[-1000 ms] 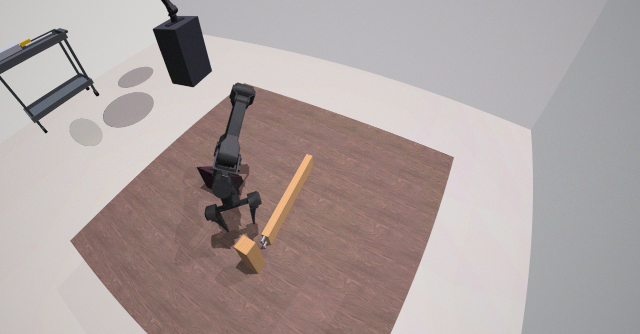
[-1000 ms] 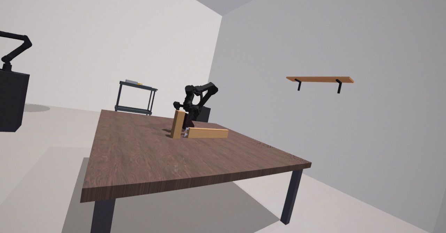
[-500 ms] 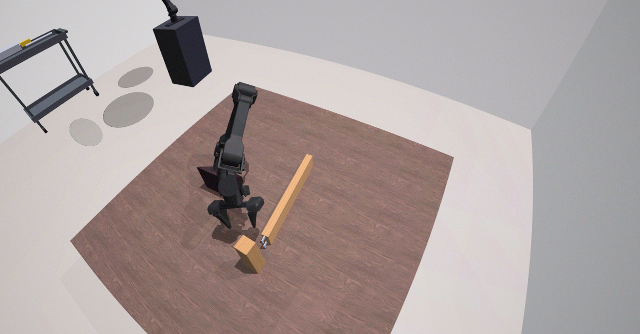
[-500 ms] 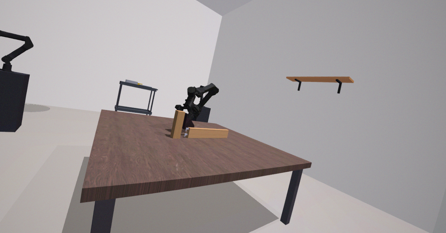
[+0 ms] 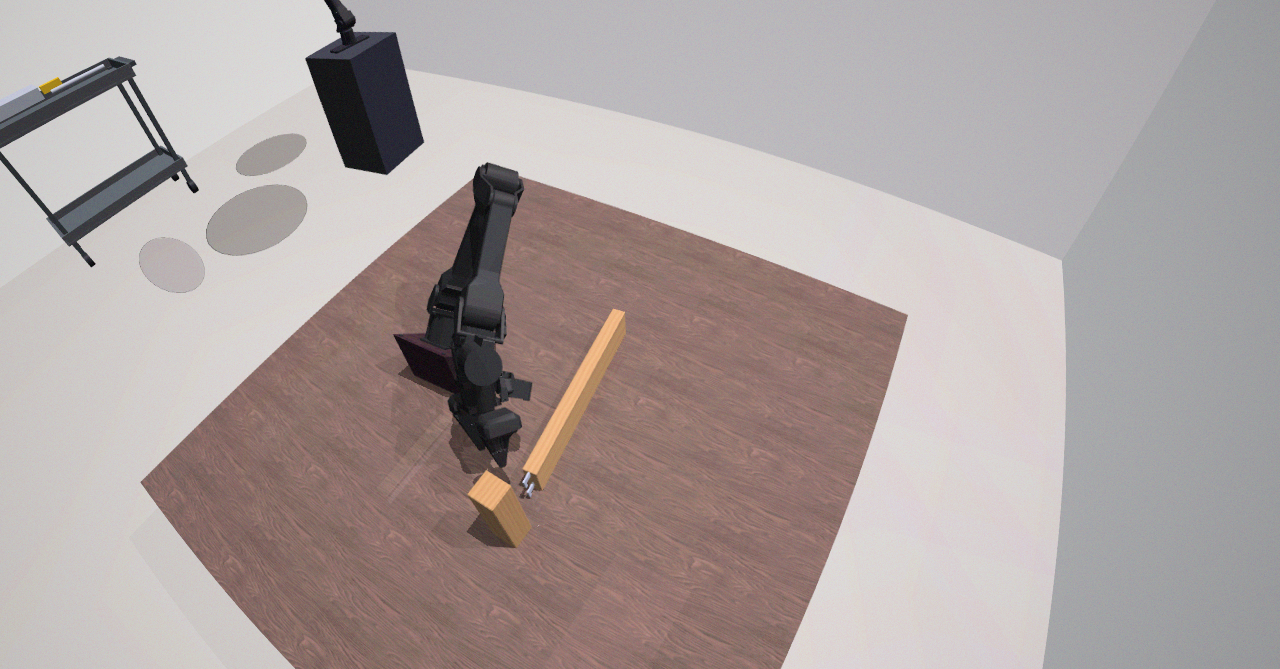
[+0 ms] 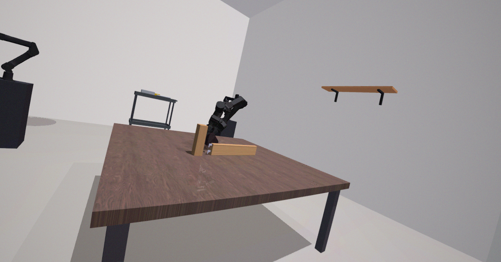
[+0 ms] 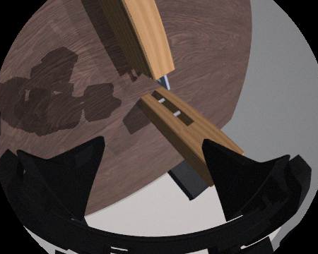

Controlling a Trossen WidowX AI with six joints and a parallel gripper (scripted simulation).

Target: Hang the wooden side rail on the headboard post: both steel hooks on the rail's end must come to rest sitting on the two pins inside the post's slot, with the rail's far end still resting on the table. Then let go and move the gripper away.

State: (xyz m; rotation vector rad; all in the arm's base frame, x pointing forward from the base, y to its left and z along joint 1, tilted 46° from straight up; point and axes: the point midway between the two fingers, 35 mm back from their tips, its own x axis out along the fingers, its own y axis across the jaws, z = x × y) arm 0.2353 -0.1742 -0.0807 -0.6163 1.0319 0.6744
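The headboard post is 70 mm to the right of my gripper tip, 50 mm ahead of it and 30 mm below it.
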